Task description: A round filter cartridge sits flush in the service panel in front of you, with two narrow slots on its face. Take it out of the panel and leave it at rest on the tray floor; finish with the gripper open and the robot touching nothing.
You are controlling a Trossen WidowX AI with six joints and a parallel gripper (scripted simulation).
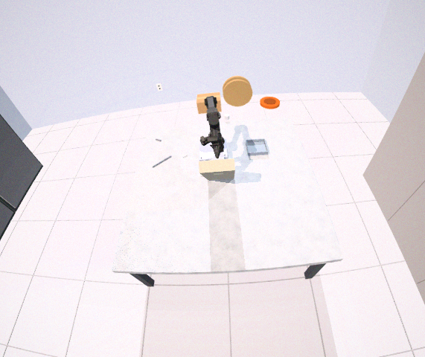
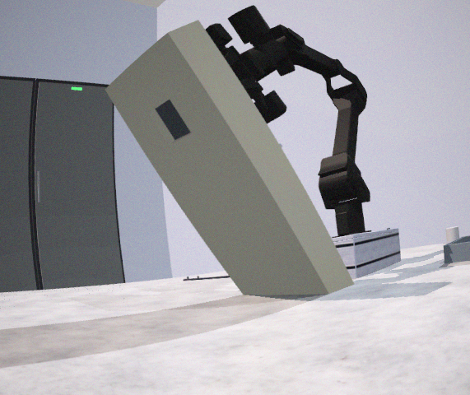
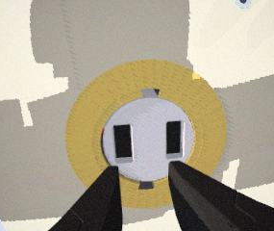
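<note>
The round filter cartridge lies 3 cm below my gripper tip and 3 cm ahead of it. From my gripper tip the other things lie so: grey tray (36 cm behind, 32 cm to the left, 29 cm below).
</note>
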